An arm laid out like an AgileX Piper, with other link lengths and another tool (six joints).
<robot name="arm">
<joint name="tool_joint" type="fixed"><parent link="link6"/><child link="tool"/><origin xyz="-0.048 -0.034 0.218" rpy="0 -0.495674 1.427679"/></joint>
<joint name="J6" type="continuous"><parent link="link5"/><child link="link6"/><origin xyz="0 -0.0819 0" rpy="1.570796 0 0"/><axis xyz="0 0 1"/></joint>
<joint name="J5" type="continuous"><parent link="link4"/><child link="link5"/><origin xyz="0 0 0" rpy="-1.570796 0 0"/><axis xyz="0 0 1"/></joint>
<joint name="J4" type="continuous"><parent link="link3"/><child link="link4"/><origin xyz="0.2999 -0.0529 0" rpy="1.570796 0 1.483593"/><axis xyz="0 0 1"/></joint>
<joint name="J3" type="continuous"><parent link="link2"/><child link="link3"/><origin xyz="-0.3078 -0.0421 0"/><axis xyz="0 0 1"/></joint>
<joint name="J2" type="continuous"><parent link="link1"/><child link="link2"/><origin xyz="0 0 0" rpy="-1.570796 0 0"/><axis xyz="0 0 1"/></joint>
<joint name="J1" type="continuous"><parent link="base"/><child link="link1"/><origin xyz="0 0 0.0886"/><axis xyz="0 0 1"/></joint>
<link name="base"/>
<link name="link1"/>
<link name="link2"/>
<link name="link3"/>
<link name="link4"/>
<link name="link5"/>
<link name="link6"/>
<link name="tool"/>
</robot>
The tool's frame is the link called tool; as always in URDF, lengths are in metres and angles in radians. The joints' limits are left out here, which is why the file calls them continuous.
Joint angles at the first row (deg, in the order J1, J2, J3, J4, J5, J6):
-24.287 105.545 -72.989 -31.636 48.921 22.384
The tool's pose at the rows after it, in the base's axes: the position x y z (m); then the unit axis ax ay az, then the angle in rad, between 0 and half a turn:
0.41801, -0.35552, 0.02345, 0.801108, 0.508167, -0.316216, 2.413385
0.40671, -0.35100, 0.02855, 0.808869, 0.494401, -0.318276, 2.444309
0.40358, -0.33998, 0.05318, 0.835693, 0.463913, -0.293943, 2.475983
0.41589, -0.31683, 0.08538, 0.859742, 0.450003, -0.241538, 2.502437
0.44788, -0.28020, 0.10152, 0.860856, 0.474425, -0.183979, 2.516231
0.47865, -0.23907, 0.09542, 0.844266, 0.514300, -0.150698, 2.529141
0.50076, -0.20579, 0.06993, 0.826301, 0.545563, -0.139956, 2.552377
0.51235, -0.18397, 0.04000, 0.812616, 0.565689, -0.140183, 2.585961
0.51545, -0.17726, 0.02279, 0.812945, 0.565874, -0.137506, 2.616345
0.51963, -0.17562, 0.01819, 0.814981, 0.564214, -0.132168, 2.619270
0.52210, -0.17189, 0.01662, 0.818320, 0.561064, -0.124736, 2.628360
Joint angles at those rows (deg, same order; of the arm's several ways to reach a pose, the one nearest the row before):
-24.287 105.404 -72.989 -31.636 49.689 23.054
-24.287 104.202 -73.139 -29.986 52.256 23.316
-24.287 101.431 -75.450 -25.146 56.044 23.316
-23.926 98.269 -78.992 -17.926 59.398 21.041
-21.835 97.504 -82.047 -11.321 60.341 17.299
-18.246 98.766 -83.234 -7.767 59.836 14.777
-14.882 101.747 -83.286 -6.322 58.291 14.105
-12.858 105.076 -83.285 -5.254 57.122 13.678
-12.728 106.901 -83.286 -3.795 56.376 13.583
-12.728 107.528 -83.285 -3.202 55.419 13.583
-12.729 107.687 -83.287 -2.139 54.986 13.582

